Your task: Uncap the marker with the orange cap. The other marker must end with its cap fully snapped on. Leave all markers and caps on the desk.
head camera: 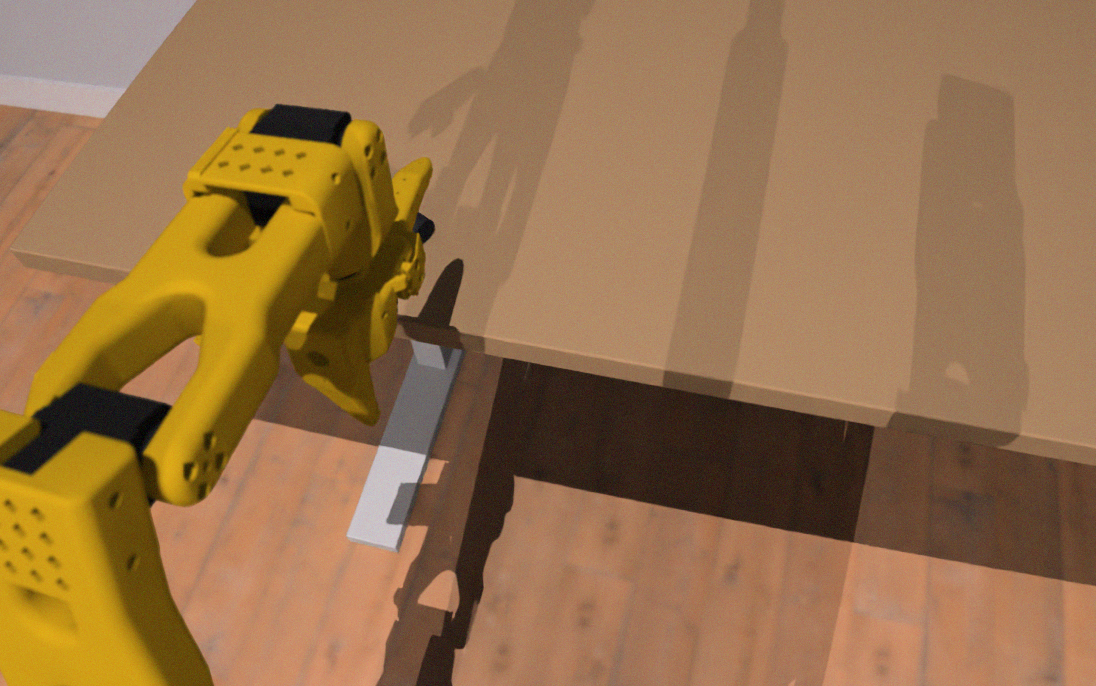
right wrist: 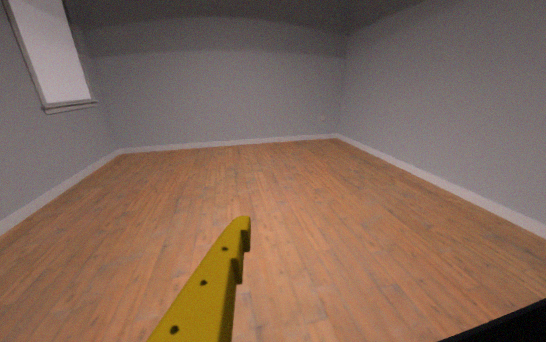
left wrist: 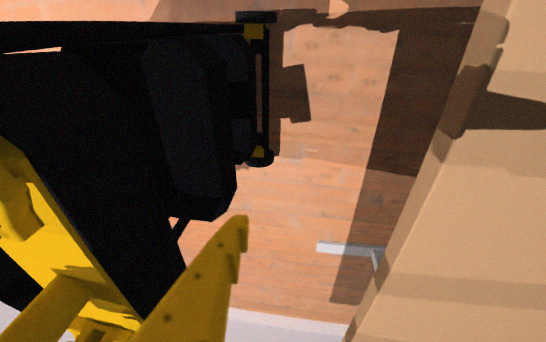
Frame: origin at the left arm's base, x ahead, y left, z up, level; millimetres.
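Seen in the pictures: left hand, tool point: (head camera: 371, 413) (left wrist: 247, 228); right hand, tool point: (right wrist: 249, 229); right arm's base, link origin: (left wrist: 122, 340).
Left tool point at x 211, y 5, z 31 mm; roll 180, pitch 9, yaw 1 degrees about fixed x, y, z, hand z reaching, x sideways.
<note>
A point is followed by its place in that frame.
A dark marker (head camera: 424, 227) @[x 392, y 53, z -40 mm] lies on the desk (head camera: 647, 266) @[x 404, y -107, z -55 mm] (left wrist: 480, 215) @[x 368, y -53, z -54 mm] at the left in the head view. A short black end of it shows; my left arm hides the rest. No orange cap shows in these views. My left gripper (head camera: 397, 291) is wide open beside the desk's near edge, in front of the marker. In the left wrist view, one notched jaw of the left gripper (left wrist: 238, 240) @[x 210, y 7, z 38 mm] shows, over the floor and the cart. My right gripper (right wrist: 244, 235) is wide open, with one notched jaw in view, and points at the floor and far wall.
The desk's near edge (head camera: 679, 381) @[x 325, y -145, z -67 mm] runs across the head view. A grey desk leg foot (head camera: 392, 477) (left wrist: 345, 248) stands on the floor below. The black cart body (left wrist: 100, 150) @[x 67, y -22, z -51 mm] fills the left of the left wrist view. Walls and a window (right wrist: 52, 55) @[x -2927, y -2022, z 536 mm] show in the right wrist view.
</note>
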